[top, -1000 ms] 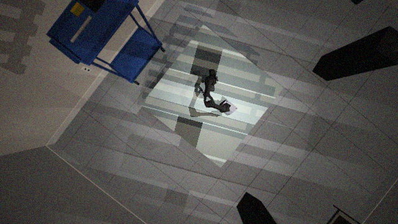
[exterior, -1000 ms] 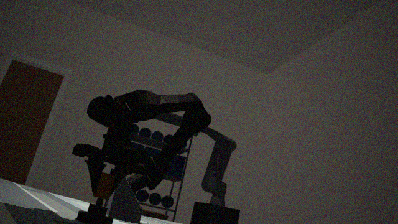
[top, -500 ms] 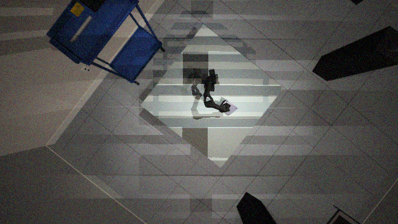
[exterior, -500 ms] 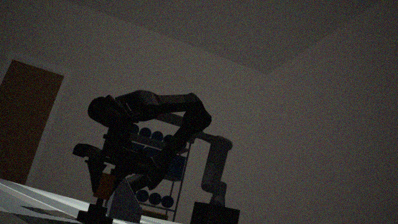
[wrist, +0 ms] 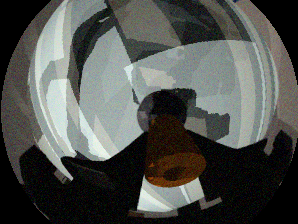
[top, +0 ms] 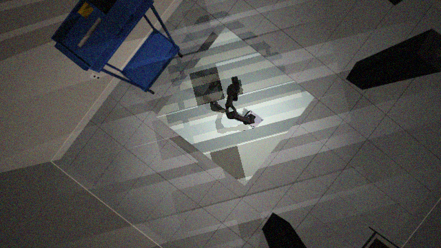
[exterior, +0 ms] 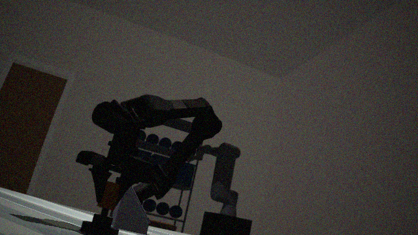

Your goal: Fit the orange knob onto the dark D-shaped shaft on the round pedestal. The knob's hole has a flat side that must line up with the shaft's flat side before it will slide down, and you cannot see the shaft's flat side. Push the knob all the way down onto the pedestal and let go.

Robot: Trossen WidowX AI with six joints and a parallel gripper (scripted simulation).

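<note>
Right now the orange knob is 20 mm above my gripper tip. From my gripper tip the other things lie so: dark round pedestal (40 mm below).
</note>
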